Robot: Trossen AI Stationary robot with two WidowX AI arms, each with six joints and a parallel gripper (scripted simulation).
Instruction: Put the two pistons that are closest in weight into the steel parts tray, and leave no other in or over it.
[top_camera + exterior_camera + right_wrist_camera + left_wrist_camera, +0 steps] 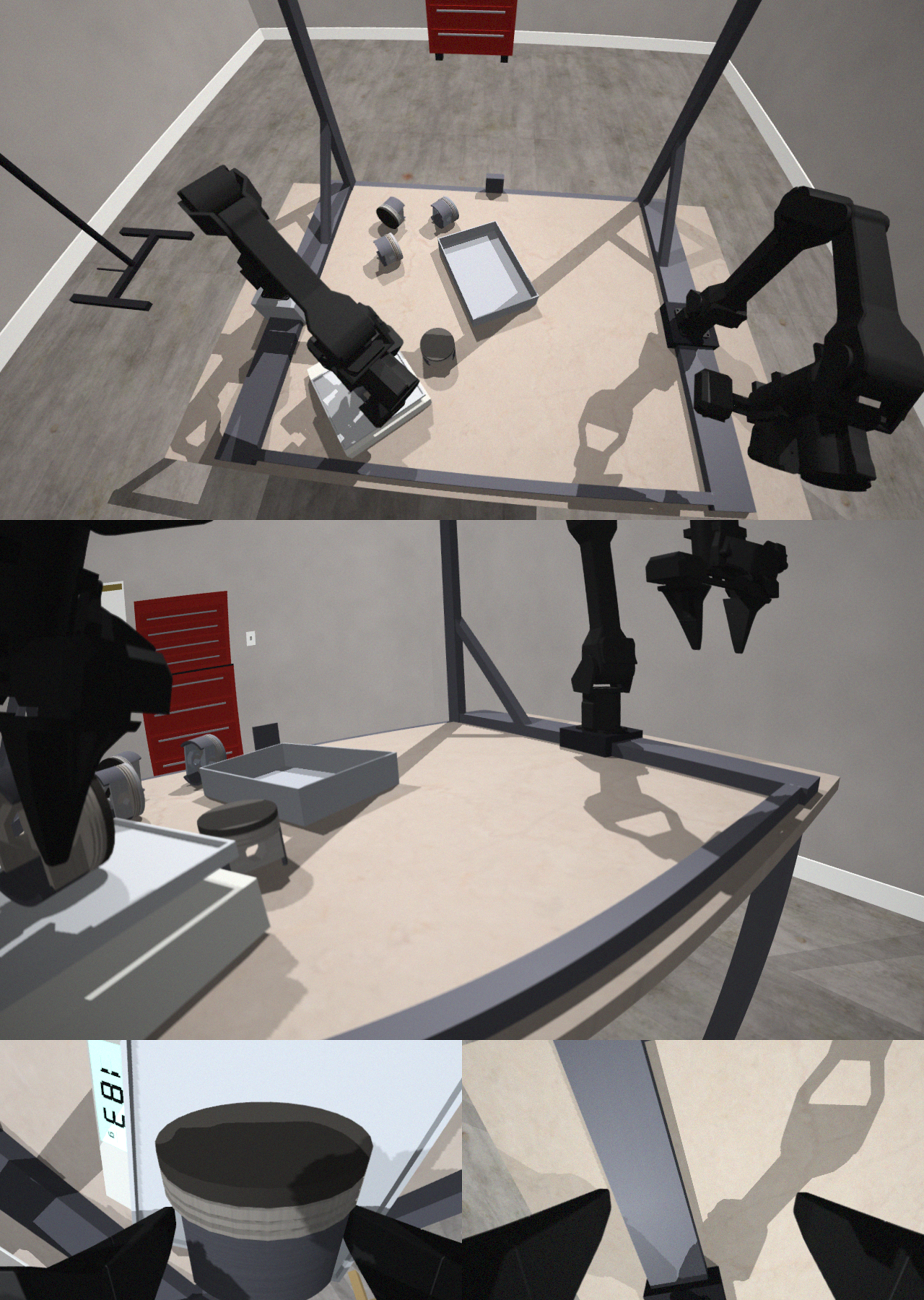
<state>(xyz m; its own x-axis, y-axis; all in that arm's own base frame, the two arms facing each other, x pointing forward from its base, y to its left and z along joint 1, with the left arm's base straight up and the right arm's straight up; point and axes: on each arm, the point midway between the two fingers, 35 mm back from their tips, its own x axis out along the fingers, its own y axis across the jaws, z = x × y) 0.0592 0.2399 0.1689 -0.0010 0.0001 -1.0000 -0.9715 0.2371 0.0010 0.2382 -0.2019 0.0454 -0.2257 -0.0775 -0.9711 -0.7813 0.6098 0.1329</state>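
Right now the scale pan is 10 mm behind my right hand and 70 mm below it. The rest, counted from my right hand: scale 20 mm behind, 90 mm below; steel parts tray 320 mm behind, 220 mm to the left, 110 mm below.
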